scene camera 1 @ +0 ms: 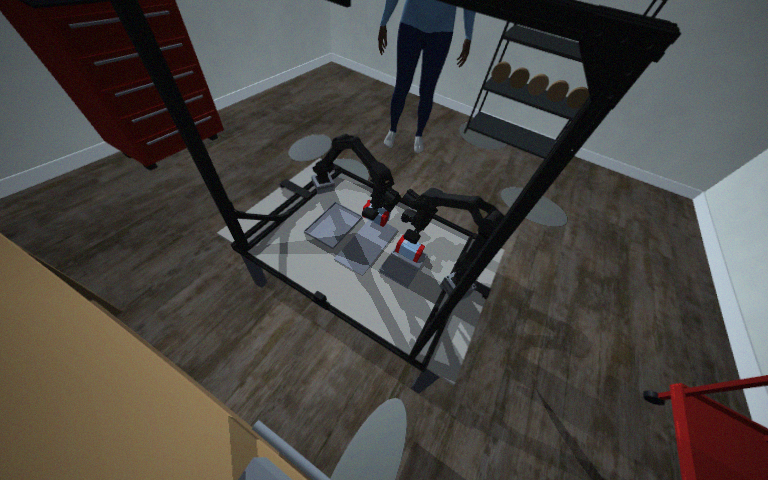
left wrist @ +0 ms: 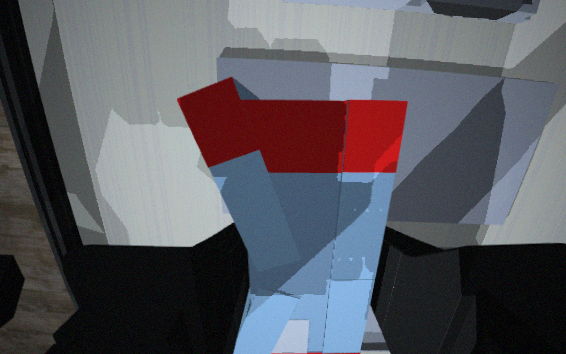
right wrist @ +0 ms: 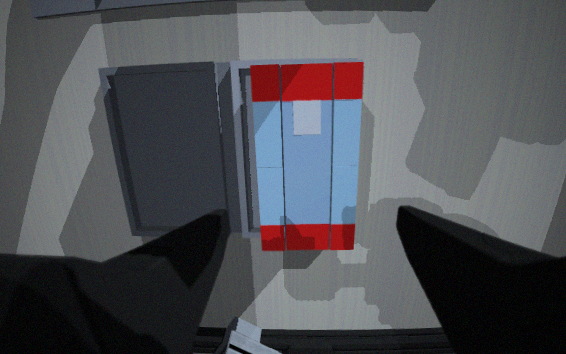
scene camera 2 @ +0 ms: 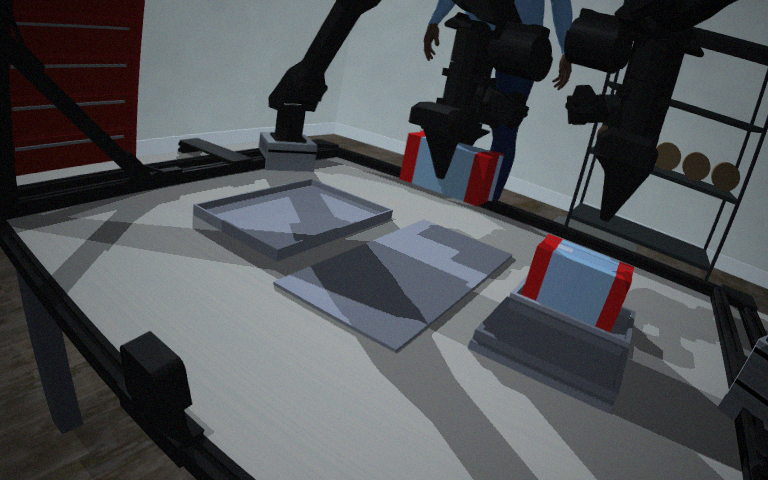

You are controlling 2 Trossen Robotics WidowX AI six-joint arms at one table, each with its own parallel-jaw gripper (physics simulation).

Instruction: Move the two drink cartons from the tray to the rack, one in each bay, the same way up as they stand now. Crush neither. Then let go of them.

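Places are measured from the left arm's base along level axes (x ahead, y left, z up), in millimetres.
Pixels of known places: left gripper, fingertip midpoint: [scene camera 1: 375, 216] [left wrist: 300, 216] [scene camera 2: 447, 175]; right gripper, fingertip midpoint: [right wrist: 312, 218] [scene camera 2: 607, 213]; left arm's base, link origin: [scene camera 1: 322, 179] [scene camera 2: 287, 138].
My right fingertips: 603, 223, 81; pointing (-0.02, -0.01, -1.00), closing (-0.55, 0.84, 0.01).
Ahead of a thing's pixels: the offset from my right fingertips to its top centre, as dx, dy, dz. "pt": to the spot under its first point.
My left gripper [scene camera 1: 373, 210] [scene camera 2: 459, 155] [left wrist: 300, 216] is shut on a blue carton with red ends {-211, -88, +18} [scene camera 1: 384, 218] [scene camera 2: 461, 176] [left wrist: 305, 135]. It holds the carton roughly level in the air, behind the flat grey plate; one side panel looks slanted in the left wrist view. The second blue-and-red carton {-5, -2, -58} [scene camera 1: 410, 249] [scene camera 2: 577, 283] [right wrist: 307, 175] stands in the rear bay of the grey rack {+36, -51, -116} [scene camera 1: 399, 270] [scene camera 2: 555, 339] [right wrist: 227, 125]; the front bay is empty. My right gripper [scene camera 1: 411, 236] [scene camera 2: 608, 215] [right wrist: 312, 218] is open above that carton. The tray {pt -241, -377, -131} [scene camera 1: 318, 240] [scene camera 2: 235, 230] is empty.
The low flat plate [scene camera 1: 362, 261] [scene camera 2: 351, 316] [left wrist: 450, 105] lies between tray and rack. A black frame [scene camera 1: 362, 333] runs around the table, with a small black block [scene camera 2: 155, 367] on its front rail. A person [scene camera 1: 424, 62] stands behind the table.
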